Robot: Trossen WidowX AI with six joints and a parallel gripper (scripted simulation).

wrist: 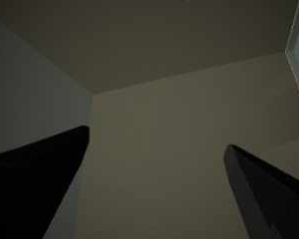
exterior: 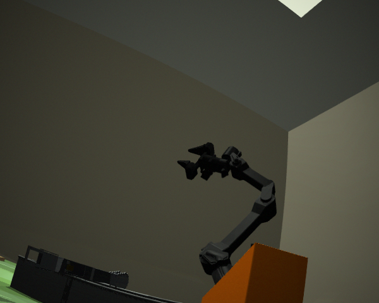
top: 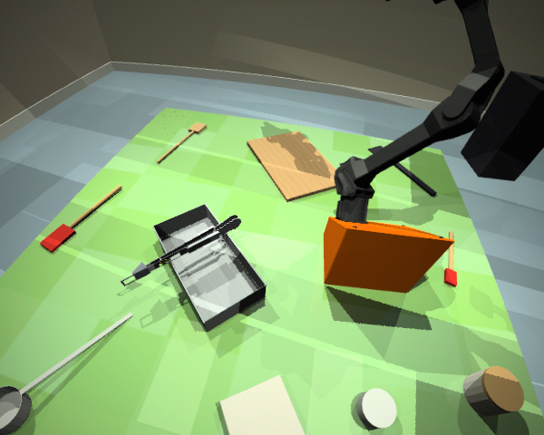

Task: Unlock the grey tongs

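Right now the roasting tin is 61 cm below my gripper tip, 51 cm to the left of it and 37 cm ahead of it. The rest, counted from my gripper tip: white disc (80 cm to the left, 62 cm below, 1 cm behind); black spatula (64 cm below, 27 cm behind); wooden board (63 cm below, 15 cm ahead, 4 cm to the left).
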